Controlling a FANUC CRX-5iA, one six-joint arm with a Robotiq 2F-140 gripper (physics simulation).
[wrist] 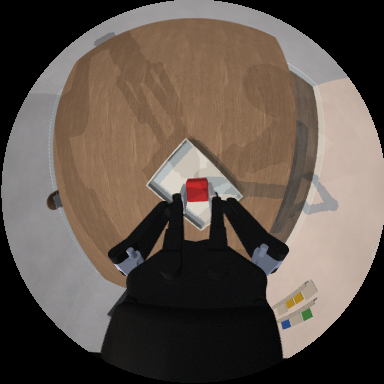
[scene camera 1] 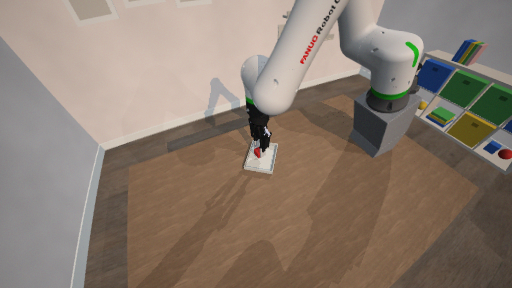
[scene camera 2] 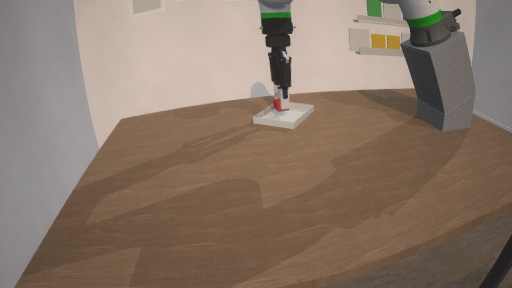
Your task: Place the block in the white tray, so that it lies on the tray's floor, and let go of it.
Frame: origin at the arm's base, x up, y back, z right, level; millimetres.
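Where they show: gripper, between the fingertips: (wrist: pixel 197 189) (scene camera 1: pixel 259 152) (scene camera 2: pixel 282 106); arm's base, origin of its link: (scene camera 1: pixel 386 98) (scene camera 2: pixel 430 38).
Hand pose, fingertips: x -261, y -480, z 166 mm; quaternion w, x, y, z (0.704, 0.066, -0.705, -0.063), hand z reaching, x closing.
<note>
Each offset is from my fingertips to the top centre of the thing.
The red block @(dx +22, dy -2, dz +0 mm) (scene camera 1: pixel 257 152) (scene camera 2: pixel 278 105) (wrist: pixel 197 190) is between the fingertips of my gripper (scene camera 1: pixel 261 151) (scene camera 2: pixel 282 104) (wrist: pixel 197 189), which is shut on it. The white tray @(dx -12, dy +8, dz -5 mm) (scene camera 1: pixel 258 171) (scene camera 2: pixel 272 123) (wrist: pixel 172 161) lies on the wooden table, and the block is inside its outline in all three views. The block is low, close to the tray's floor; whether its underside touches the floor I cannot tell. The fingers point down into the tray and hide part of its floor and rear side.
The arm's grey pedestal (scene camera 1: pixel 377 127) (scene camera 2: pixel 442 80) stands to the right of the tray. A white shelf unit with coloured bins stands at the far right in scene camera 1. The pink wall (scene camera 1: pixel 165 60) (scene camera 2: pixel 175 60) rises behind the table. The tray's low rim surrounds the fingertips.
</note>
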